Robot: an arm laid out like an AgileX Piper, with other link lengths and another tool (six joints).
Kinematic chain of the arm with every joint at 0, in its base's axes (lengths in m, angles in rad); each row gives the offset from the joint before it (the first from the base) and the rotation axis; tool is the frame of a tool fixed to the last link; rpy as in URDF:
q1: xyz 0 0 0.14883 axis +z
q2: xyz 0 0 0 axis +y
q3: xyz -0.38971 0 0.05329 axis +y
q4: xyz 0.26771 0 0.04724 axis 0.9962 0 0.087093
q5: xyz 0 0 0 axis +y
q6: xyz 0.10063 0 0.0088 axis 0.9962 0 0.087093
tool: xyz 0.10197 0 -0.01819 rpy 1.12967 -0.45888 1.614
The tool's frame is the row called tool.
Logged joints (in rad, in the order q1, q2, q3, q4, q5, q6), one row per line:
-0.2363, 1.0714, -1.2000, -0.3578, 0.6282, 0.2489
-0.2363, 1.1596, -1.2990, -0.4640, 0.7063, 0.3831
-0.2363, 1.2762, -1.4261, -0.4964, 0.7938, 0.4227
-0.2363, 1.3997, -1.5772, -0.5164, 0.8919, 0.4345
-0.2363, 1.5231, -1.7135, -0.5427, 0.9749, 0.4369
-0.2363, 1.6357, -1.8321, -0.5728, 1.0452, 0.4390
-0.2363, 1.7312, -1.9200, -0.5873, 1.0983, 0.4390
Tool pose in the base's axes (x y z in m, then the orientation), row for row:
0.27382, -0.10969, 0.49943, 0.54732, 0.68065, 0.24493, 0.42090
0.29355, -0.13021, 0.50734, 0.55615, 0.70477, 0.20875, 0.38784
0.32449, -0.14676, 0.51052, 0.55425, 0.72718, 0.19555, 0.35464
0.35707, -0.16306, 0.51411, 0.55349, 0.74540, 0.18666, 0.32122
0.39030, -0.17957, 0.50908, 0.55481, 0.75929, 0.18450, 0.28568
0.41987, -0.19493, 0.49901, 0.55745, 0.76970, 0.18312, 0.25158
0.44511, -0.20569, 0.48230, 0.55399, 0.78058, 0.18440, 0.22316
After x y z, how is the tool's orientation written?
As a quaternion, w x y z.
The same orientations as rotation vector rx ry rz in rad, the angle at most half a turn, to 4 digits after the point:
1.6130, 0.5804, 0.9974
1.6639, 0.4928, 0.9157
1.7182, 0.4620, 0.8379
1.7618, 0.4412, 0.7592
1.7936, 0.4358, 0.6748
1.8162, 0.4321, 0.5936
1.8445, 0.4357, 0.5273

